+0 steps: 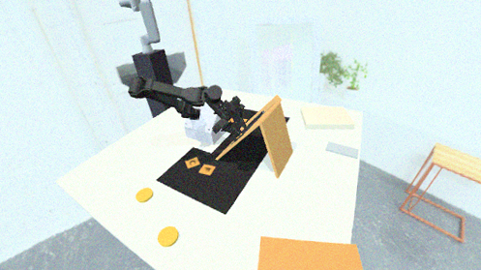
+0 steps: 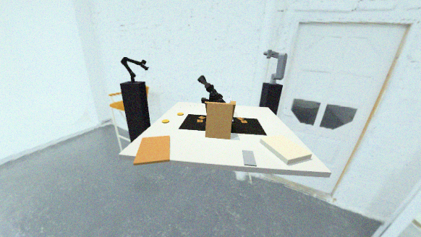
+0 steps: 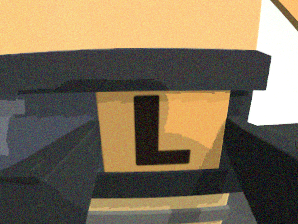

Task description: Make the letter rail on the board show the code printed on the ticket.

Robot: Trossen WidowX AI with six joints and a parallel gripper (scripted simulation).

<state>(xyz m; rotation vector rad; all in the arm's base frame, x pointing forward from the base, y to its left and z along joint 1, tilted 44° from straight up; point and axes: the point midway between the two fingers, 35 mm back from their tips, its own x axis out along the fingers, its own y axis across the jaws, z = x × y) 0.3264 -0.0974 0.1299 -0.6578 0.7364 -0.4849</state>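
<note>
My gripper tip is now 40 mm past the white ticket, 120 mm to the right of it and 80 mm above it. Also, from my gripper tip: black mat 140 mm behind, 130 mm to the left, 180 mm below; letter tile right at my gripper tip; grey card 440 mm ahead, 220 mm to the left, 180 mm below.
</note>
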